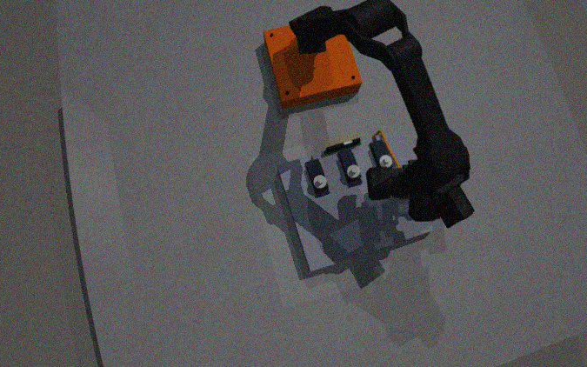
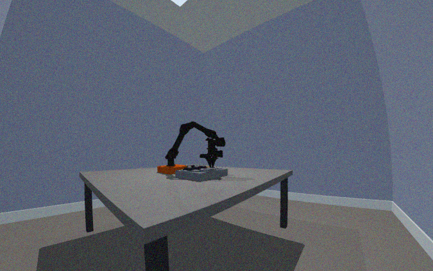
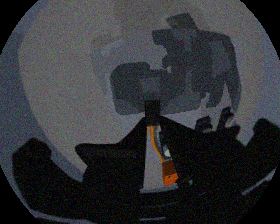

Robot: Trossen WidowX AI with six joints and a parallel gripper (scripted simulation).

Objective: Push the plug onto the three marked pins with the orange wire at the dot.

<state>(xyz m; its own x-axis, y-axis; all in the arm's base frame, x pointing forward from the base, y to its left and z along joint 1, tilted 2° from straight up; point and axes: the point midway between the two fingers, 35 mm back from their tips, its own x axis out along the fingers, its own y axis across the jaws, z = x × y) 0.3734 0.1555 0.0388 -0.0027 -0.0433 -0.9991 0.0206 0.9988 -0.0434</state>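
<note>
Now: gripper tip 110 mm past the pin row and 120 mm to the left of it. Round my gripper tip: grey printed holder: 50 mm ahead, 90 mm to the right, 30 mm below.
</note>
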